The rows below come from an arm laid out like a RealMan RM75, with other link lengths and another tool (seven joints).
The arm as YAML. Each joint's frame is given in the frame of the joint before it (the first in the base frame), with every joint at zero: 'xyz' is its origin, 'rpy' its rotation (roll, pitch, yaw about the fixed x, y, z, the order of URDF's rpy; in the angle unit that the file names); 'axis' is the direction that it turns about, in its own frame. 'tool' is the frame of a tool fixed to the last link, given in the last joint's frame.
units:
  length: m
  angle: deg
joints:
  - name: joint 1
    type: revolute
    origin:
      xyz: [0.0, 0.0, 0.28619]
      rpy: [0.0, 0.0, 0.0]
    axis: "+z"
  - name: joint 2
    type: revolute
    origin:
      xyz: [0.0, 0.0, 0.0]
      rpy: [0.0, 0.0, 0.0]
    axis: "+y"
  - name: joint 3
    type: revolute
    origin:
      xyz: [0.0, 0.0, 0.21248]
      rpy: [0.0, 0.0, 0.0]
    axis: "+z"
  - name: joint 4
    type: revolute
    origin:
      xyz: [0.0, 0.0, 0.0]
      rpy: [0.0, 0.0, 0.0]
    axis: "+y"
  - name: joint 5
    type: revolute
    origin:
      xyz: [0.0, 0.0, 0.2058]
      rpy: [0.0, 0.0, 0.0]
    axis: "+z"
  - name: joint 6
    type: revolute
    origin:
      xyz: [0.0, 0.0, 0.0]
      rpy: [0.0, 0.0, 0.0]
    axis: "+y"
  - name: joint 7
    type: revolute
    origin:
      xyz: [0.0, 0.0, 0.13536]
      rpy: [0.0, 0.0, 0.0]
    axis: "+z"
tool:
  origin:
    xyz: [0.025, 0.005, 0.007]
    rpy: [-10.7, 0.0, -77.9]
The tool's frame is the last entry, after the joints.
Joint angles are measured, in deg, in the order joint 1, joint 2, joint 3, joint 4, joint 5, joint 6, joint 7. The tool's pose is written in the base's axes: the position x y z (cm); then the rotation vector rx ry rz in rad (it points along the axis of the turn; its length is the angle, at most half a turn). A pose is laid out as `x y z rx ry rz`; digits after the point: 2 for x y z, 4 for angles.
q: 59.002, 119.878, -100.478, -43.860, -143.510, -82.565, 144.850
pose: 14.43 31.08 -0.82 2.2002 1.0850 0.9400
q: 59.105, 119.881, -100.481, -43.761, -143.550, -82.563, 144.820
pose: 14.42 31.10 -0.81 2.1986 1.0857 0.9417
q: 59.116, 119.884, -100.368, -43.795, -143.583, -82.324, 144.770
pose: 14.37 31.17 -0.83 2.2026 1.0900 0.9417
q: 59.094, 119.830, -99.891, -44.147, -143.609, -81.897, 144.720
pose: 14.18 31.37 -0.82 2.2169 1.1002 0.9386
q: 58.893, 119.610, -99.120, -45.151, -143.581, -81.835, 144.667
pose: 13.85 31.62 -0.66 2.2364 1.1127 0.9313
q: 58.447, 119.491, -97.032, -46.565, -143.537, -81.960, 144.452
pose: 13.36 31.92 -0.42 2.2778 1.1214 0.9046
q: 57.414, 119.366, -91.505, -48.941, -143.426, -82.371, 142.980
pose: 12.56 32.62 0.30 2.3694 1.1347 0.8335
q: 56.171, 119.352, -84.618, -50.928, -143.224, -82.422, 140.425
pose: 12.05 33.53 1.29 2.4778 1.1499 0.7481
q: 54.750, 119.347, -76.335, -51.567, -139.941, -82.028, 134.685
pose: 11.71 34.41 2.24 2.5985 1.1970 0.5819
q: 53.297, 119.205, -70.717, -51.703, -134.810, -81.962, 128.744
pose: 11.42 34.84 2.89 2.6799 1.2667 0.4086
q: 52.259, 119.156, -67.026, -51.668, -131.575, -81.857, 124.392
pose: 11.37 35.19 3.42 2.7304 1.3243 0.3040
